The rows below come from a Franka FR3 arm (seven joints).
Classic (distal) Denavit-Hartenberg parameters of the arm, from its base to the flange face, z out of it. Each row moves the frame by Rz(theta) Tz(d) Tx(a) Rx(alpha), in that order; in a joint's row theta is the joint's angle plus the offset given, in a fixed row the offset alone. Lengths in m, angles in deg.
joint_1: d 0.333; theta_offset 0; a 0; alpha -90
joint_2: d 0; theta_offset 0; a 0; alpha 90
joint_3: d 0.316; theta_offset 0; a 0.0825; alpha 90
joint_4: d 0; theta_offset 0; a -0.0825; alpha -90
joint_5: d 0.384; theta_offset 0; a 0; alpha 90
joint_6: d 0; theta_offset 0; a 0.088; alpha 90
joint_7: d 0.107; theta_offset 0; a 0; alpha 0
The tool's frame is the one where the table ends.
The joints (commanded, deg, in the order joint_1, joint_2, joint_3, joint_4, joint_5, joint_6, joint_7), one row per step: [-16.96 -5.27 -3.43 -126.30 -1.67 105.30 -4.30]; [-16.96 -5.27 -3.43 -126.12 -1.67 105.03 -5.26]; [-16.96 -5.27 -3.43 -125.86 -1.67 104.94 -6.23]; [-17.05 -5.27 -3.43 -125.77 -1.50 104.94 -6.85]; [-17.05 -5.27 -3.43 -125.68 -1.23 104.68 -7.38]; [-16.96 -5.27 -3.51 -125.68 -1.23 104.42 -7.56]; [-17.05 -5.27 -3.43 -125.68 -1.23 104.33 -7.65]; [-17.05 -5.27 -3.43 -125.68 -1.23 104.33 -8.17]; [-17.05 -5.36 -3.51 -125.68 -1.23 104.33 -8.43]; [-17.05 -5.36 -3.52 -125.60 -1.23 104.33 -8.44]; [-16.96 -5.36 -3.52 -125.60 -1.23 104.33 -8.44]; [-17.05 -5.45 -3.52 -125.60 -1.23 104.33 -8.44]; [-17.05 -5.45 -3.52 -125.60 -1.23 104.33 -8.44]
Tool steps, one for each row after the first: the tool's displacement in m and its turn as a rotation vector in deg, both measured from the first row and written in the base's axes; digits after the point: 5 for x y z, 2 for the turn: [0.00018 -0.00009 0.00108 0.28 0.02 0.92]; [0.00106 -0.00043 0.00294 0.47 -0.21 1.85]; [0.00124 -0.00106 0.00360 0.74 -0.40 2.27]; [0.00119 -0.00065 0.00402 1.15 -0.36 2.64]; [0.00068 -0.00038 0.00376 1.30 -0.14 2.81]; [0.00046 -0.00039 0.00368 1.35 -0.06 2.89]; [0.00046 -0.00039 0.00368 1.48 -0.10 3.39]; [0.00011 -0.00099 0.00443 1.53 -0.21 3.56]; [0.00041 -0.00119 0.00503 1.50 -0.28 3.56]; [0.00068 -0.00049 0.00503 1.50 -0.28 3.65]; [0.00030 -0.00116 0.00578 1.48 -0.37 3.56]; [0.00030 -0.00116 0.00578 1.48 -0.37 3.56]
